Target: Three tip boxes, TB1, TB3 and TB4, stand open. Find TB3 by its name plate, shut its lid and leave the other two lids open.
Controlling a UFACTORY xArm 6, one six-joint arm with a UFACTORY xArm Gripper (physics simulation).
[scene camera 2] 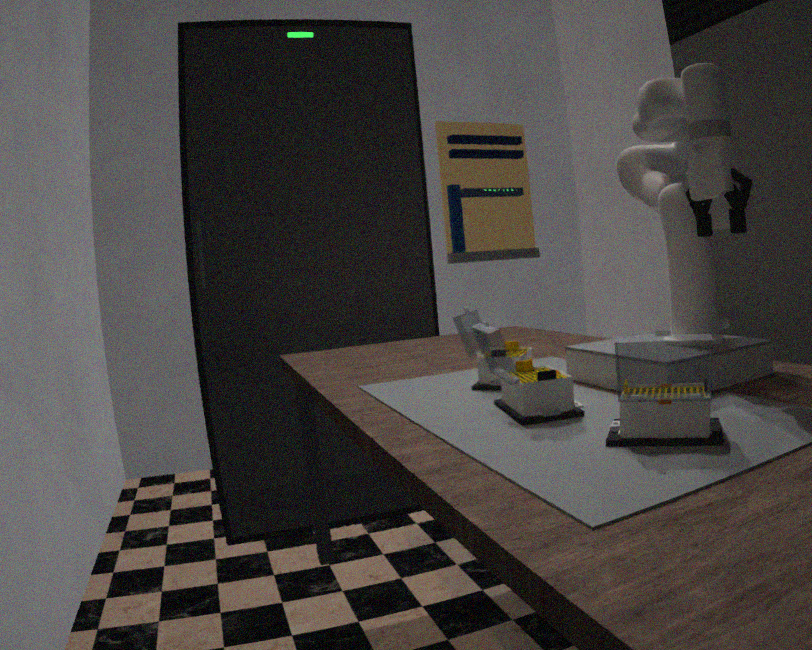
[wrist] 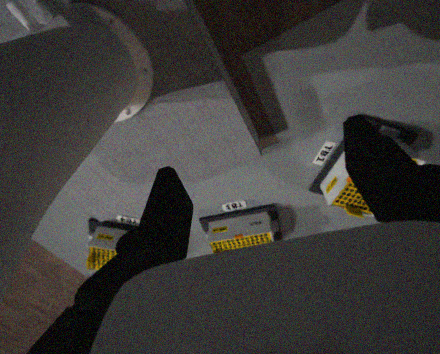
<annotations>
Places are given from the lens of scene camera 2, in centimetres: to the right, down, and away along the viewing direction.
clear lid (scene camera 2: 491,343): 13, 3, 89
clear lid (scene camera 2: 464,322): 12, 0, 123
clear lid (scene camera 2: 656,368): 30, 5, 67
grey mat (scene camera 2: 566,463): 19, 17, 69
</annotations>
